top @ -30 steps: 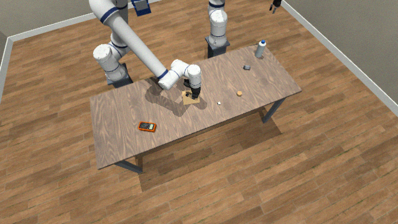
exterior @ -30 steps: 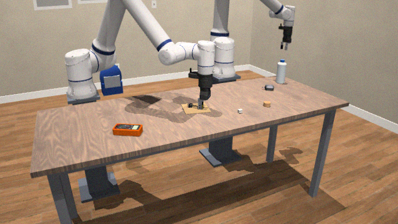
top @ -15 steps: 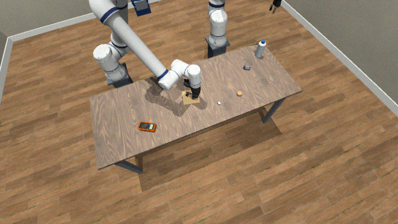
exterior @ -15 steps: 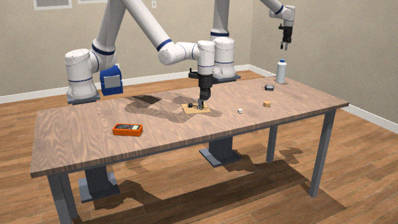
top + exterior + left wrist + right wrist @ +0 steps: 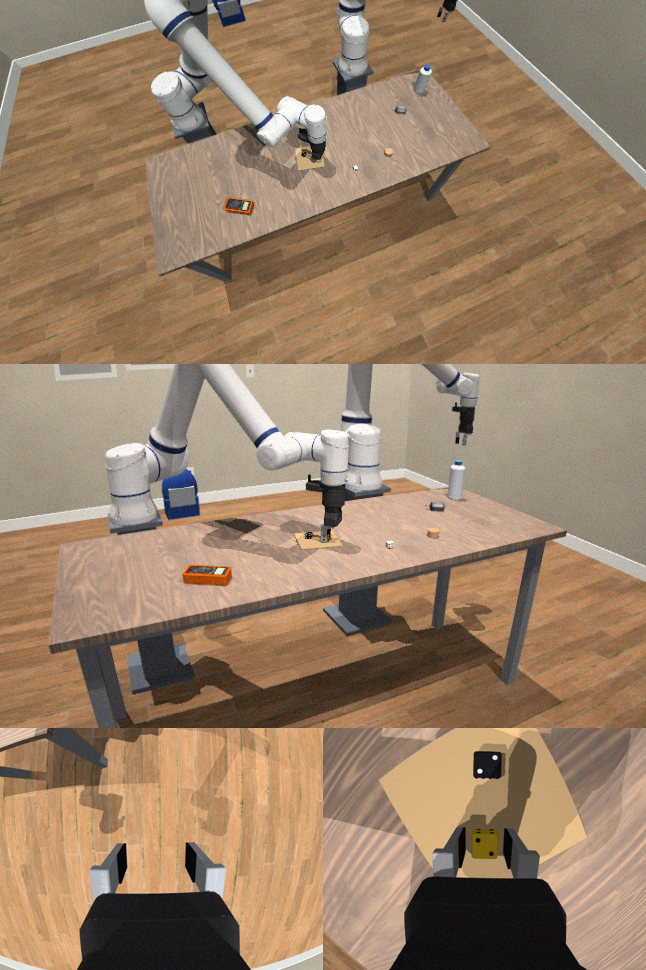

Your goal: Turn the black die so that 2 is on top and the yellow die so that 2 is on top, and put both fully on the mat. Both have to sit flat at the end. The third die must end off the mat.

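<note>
The yellow die lies 1 cm below my right hand. The rest, counted from my right hand: black die 4 cm behind, 4 cm to the right, 1 cm below; tan mat 2 cm behind, 2 cm to the right, 2 cm below; white die 14 cm ahead, 17 cm to the left, 1 cm below.
</note>
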